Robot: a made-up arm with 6 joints.
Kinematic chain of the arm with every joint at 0, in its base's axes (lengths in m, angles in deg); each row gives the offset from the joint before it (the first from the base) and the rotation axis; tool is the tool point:
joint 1: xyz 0 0 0.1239 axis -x
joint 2: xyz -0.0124 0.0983 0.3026 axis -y
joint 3: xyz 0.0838 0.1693 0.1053 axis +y
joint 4: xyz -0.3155 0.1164 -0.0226 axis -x
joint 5: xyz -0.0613 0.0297 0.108 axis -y
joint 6: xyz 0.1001 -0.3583 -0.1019 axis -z
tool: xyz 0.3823 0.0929 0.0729
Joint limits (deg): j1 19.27..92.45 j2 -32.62..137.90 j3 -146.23..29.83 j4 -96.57..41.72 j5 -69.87..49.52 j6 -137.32..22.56
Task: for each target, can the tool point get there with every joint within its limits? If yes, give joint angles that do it. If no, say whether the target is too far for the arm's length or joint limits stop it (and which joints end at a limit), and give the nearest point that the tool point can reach.
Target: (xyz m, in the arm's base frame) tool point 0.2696 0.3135 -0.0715
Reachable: yes | joints 55.00 63.78 -82.36 -55.51 5.07 -100.93
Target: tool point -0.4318 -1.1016 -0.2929
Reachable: no: joint limits stop it (at a limit: joint 1, joint 3, joint 6) | nearest point -0.2103 -0.3685 -0.2755 | short by 0.766 m
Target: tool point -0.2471 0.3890 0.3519
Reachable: yes | joints 47.42 105.80 -74.76 -18.26 -5.84 8.67
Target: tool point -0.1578 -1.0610 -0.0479
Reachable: no: joint limits stop it (at a limit: joint 1, joint 2, joint 3, joint 6) | nearest point -0.1359 -0.3724 -0.1653 | short by 0.699 m
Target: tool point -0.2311 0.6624 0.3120
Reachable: yes | joints 42.36 -15.18 6.86 -53.09 -44.56 -87.37
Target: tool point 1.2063 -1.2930 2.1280
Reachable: no: too far | nearest point 0.3459 0.1020 0.7709 | short by 2.128 m
